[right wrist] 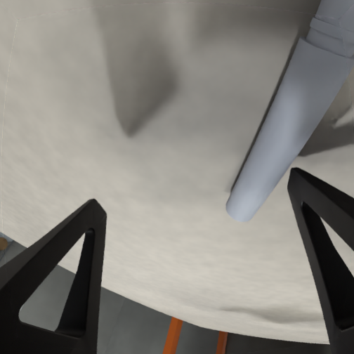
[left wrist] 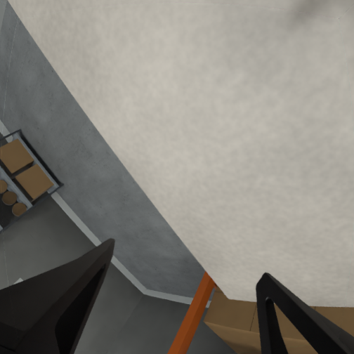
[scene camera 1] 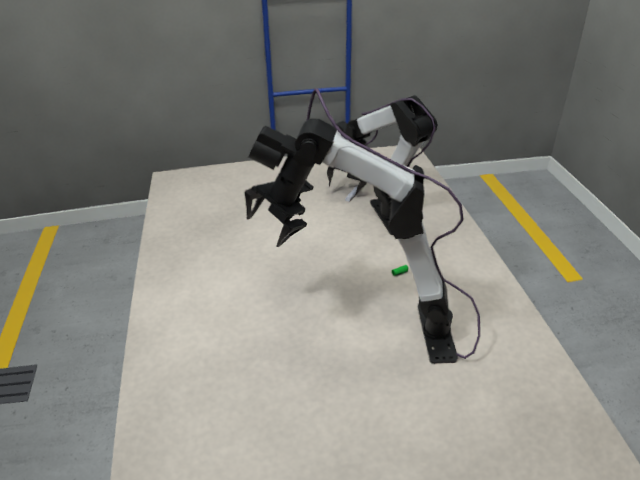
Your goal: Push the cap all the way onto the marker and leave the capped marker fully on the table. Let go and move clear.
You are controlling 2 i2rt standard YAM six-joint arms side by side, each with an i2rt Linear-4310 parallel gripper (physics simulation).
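Frame: origin at the left arm's base, x left, y back, z up, level; metres.
Seen in the pictures: left gripper, fingertip midpoint: [scene camera 1: 263, 232]; right gripper, fingertip midpoint: [scene camera 1: 342, 190]; left arm's base, origin of the base link: [scene camera 1: 436, 332]; right arm's base, origin of the base link: [scene camera 1: 389, 216].
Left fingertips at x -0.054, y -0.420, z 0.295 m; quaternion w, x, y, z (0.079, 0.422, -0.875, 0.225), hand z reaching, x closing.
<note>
Pixels of each thing's top centre, then the offset from my left fingertips to it. Level surfaces: height alone.
- green cap, middle of its top: [scene camera 1: 400, 267] dx -0.178, dy +0.358, dz -0.276 m
- pale blue-grey marker, middle of its top: [scene camera 1: 356, 187] dx -0.612, dy +0.265, dz -0.277 m
- table, its level: dz -0.295 m
The green cap [scene camera 1: 399, 270] lies on its side on the table beside the near arm's lower link. The pale blue-grey marker [scene camera 1: 353, 194] [right wrist: 279, 125] lies on the table, apart from the cap. Its blunt end shows between the right fingers in the right wrist view, nearer the finger at the right; its other end runs out of view at the top. My right gripper [scene camera 1: 342, 188] [right wrist: 187, 192] is open above the table around the marker's blunt end, not gripping it. My left gripper [scene camera 1: 264, 230] [left wrist: 189, 264] is open and empty, high above the table.
The near arm's base [scene camera 1: 442, 348] stands on the table [scene camera 1: 258, 372], with a loose cable [scene camera 1: 478, 320] beside it. A blue frame [scene camera 1: 268, 62] stands behind the far edge. Cardboard boxes [left wrist: 230, 312] and an orange post [left wrist: 192, 315] show beyond the table edge.
</note>
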